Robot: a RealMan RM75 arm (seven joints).
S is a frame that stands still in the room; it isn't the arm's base.
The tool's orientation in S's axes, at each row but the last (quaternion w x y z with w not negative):
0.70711 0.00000 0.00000 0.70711
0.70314 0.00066 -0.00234 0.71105
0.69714 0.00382 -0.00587 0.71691
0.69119 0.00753 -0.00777 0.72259
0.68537 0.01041 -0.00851 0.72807
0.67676 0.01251 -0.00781 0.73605
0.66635 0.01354 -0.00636 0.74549
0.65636 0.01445 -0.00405 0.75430
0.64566 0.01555 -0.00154 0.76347
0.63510 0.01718 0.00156 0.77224
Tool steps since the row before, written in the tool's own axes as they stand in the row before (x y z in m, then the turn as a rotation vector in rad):
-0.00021 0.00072 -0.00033 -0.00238 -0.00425 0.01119
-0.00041 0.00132 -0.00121 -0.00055 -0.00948 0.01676
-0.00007 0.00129 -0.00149 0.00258 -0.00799 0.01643
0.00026 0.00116 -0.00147 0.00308 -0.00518 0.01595
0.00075 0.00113 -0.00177 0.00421 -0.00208 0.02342
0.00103 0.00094 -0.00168 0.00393 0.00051 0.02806
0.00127 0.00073 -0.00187 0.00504 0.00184 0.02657
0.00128 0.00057 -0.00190 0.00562 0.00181 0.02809
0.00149 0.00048 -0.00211 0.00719 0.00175 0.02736
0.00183 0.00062 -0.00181 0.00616 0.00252 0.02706
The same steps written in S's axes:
-0.00072 -0.00021 -0.00033 0.00425 -0.00238 0.01119
-0.00131 -0.00042 -0.00121 0.00945 -0.00052 0.01678
-0.00128 -0.00009 -0.00149 0.00787 0.00258 0.01649
-0.00117 0.00024 -0.00146 0.00504 0.00296 0.01602
-0.00118 0.00073 -0.00175 0.00190 0.00370 0.02352
-0.00104 0.00099 -0.00164 -0.00062 0.00307 0.02816
-0.00089 0.00123 -0.00183 -0.00208 0.00407 0.02672
-0.00077 0.00124 -0.00186 -0.00210 0.00461 0.02825
-0.00077 0.00144 -0.00206 -0.00232 0.00618 0.02756
-0.00101 0.00171 -0.00175 -0.00289 0.00503 0.02726

